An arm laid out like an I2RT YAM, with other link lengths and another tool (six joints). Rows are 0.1 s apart.
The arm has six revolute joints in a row. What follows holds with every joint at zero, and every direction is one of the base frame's. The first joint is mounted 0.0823 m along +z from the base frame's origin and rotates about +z. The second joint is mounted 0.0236 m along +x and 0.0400 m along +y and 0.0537 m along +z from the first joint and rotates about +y. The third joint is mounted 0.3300 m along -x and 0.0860 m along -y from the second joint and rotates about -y. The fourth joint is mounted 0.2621 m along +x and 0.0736 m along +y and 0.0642 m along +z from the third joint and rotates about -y. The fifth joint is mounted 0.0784 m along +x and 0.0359 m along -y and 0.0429 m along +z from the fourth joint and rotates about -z. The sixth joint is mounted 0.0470 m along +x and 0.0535 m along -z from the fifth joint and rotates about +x. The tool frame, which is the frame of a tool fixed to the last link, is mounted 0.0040 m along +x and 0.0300 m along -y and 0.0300 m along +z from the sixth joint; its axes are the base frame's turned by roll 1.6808, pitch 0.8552 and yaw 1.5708 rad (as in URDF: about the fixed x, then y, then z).
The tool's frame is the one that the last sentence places.
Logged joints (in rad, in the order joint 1, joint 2, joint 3, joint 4, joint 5, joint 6), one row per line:
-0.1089, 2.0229, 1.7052, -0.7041, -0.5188, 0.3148
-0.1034, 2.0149, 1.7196, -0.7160, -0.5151, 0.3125
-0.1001, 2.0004, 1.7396, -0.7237, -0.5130, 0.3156
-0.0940, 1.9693, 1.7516, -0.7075, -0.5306, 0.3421
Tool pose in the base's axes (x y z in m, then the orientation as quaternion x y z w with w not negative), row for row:
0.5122, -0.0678, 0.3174, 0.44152, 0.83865, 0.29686, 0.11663
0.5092, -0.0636, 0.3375, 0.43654, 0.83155, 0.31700, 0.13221
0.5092, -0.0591, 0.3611, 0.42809, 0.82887, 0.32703, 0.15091
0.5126, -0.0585, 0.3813, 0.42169, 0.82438, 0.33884, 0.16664
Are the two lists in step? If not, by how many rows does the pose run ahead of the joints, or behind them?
The pose runs 2 rows ahead of the joints: the pose in row i belongs to the joints in row i + 2.
